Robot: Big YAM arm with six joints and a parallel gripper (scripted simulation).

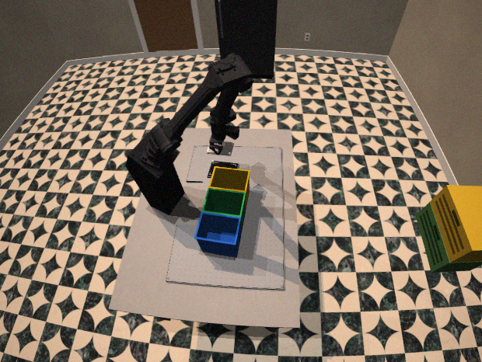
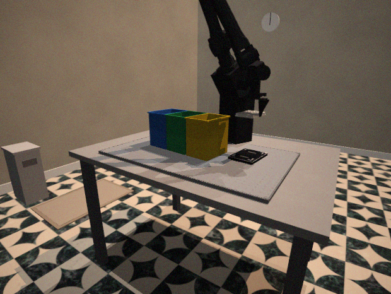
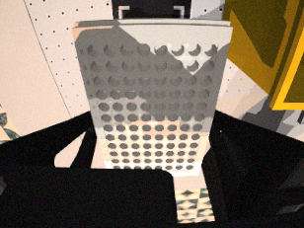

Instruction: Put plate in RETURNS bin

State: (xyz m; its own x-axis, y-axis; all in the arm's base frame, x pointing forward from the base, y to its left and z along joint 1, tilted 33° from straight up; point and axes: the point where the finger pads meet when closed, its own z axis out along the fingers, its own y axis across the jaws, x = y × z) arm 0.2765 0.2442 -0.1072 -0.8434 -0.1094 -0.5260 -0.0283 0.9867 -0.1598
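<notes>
Now: hand 10 cm short of the green bin, 30 cm to the left of it and 11 cm above it. The rest, counted from my hand: white 96-well plate: right at my hand; black plate nest: 20 cm below; yellow bin: 9 cm ahead, 17 cm to the right, 11 cm below.
</notes>
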